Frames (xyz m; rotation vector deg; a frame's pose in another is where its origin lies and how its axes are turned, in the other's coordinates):
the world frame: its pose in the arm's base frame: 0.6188 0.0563 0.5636 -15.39 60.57 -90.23
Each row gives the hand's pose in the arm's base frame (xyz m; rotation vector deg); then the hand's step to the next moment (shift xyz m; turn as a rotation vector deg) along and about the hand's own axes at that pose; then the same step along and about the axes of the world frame.
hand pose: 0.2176 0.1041 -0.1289 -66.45 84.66 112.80
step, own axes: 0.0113 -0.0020 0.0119 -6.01 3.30 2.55
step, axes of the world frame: -0.0025 0.0013 -0.0163 -4.40 -5.02 2.99
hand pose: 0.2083 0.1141 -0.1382 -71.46 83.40 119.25
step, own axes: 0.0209 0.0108 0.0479 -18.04 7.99 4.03
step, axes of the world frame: -0.0137 -0.0221 -0.0466 -11.55 -12.08 11.24
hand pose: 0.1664 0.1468 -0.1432 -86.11 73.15 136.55
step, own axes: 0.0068 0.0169 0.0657 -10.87 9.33 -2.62
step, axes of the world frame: -0.0141 -0.0503 -0.0439 -2.63 -7.92 11.93
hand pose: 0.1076 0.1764 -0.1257 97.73 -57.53 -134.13
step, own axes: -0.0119 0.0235 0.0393 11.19 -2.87 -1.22
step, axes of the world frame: -0.0031 -0.0460 -0.0106 7.38 6.36 -6.32
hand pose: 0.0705 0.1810 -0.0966 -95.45 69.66 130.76
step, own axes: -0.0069 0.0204 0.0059 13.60 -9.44 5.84
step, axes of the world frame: 0.0039 -0.0212 0.0059 3.21 8.29 -15.14
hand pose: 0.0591 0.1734 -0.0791 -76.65 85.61 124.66
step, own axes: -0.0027 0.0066 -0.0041 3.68 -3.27 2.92
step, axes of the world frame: 0.0028 -0.0048 0.0061 -0.16 2.37 -5.21
